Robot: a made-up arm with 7 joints.
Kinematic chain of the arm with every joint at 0, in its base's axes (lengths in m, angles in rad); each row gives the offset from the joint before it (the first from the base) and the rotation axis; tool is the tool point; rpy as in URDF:
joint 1: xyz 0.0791 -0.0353 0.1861 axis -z
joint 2: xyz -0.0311 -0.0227 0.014 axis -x
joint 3: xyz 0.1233 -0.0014 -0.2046 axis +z
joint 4: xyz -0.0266 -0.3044 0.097 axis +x
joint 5: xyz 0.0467 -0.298 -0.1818 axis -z
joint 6: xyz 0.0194 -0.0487 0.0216 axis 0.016 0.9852 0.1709
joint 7: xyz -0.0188 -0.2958 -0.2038 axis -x
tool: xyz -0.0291 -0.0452 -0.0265 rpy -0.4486 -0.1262 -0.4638
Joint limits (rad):
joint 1: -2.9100..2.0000
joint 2: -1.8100..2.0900
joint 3: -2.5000..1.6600
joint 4: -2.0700..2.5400
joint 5: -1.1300..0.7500
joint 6: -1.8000..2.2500
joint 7: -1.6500..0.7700
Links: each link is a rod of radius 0.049 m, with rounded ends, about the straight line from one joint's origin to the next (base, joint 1, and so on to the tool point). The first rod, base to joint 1, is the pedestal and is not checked.
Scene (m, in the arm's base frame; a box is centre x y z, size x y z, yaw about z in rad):
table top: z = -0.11
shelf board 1: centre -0.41 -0.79 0 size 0.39 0.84 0.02 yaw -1.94
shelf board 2: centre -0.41 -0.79 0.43 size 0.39 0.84 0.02 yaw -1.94
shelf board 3: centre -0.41 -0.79 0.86 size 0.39 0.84 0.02 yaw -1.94
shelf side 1: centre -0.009 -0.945 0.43 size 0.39 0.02 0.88 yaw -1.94
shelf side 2: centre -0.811 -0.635 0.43 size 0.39 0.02 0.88 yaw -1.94
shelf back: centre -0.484 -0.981 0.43 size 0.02 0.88 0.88 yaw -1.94
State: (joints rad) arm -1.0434 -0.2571 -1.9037 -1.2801 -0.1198 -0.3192 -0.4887
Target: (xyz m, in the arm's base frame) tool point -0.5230 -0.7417 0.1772
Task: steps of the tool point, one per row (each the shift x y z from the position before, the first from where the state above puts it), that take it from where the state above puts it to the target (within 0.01 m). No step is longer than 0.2 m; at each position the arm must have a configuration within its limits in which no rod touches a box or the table.
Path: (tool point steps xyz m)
1: 0.0642 0.1207 0.0806
2: 0.0674 0.0678 -0.0203
3: 0.0099 0.0521 -0.0871
4: -0.1372 0.0839 0.0014
5: -0.1270 0.0543 -0.0727
6: -0.0925 0.0065 -0.1242
7: -0.0409 -0.0464 -0.1445
8: 0.0172 -0.0919 -0.1321
9: 0.0091 -0.0872 0.0473
10: 0.0210 -0.0852 0.0191
11: 0.0267 -0.0762 -0.0070
12: 0.0279 -0.0625 -0.0301

